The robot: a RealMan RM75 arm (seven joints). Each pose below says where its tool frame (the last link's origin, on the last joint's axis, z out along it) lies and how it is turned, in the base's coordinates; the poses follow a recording.
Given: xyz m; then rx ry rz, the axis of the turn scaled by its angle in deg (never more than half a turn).
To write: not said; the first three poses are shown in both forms.
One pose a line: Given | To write
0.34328 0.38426 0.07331 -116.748 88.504 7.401 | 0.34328 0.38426 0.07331 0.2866 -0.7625 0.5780 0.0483
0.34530 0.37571 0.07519 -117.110 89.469 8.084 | 0.34530 0.37571 0.07519 0.2790 -0.7619 0.5821 0.0526
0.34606 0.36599 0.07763 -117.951 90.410 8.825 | 0.34606 0.36599 0.07763 0.2683 -0.7632 0.5850 0.0571
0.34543 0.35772 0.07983 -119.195 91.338 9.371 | 0.34543 0.35772 0.07983 0.2549 -0.7660 0.5870 0.0602
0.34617 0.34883 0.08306 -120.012 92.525 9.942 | 0.34617 0.34883 0.08306 0.2431 -0.7666 0.5910 0.0635
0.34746 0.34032 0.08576 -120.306 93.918 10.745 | 0.34746 0.34032 0.08576 0.2334 -0.7646 0.5969 0.0683
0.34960 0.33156 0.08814 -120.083 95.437 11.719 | 0.34960 0.33156 0.08814 0.2263 -0.7603 0.6043 0.0742
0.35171 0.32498 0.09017 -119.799 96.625 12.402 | 0.35171 0.32498 0.09017 0.2215 -0.7566 0.6102 0.0783
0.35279 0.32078 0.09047 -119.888 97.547 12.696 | 0.35279 0.32078 0.09047 0.2158 -0.7549 0.6142 0.0799
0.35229 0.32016 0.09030 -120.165 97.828 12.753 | 0.35229 0.32016 0.09030 0.2124 -0.7553 0.6149 0.0802
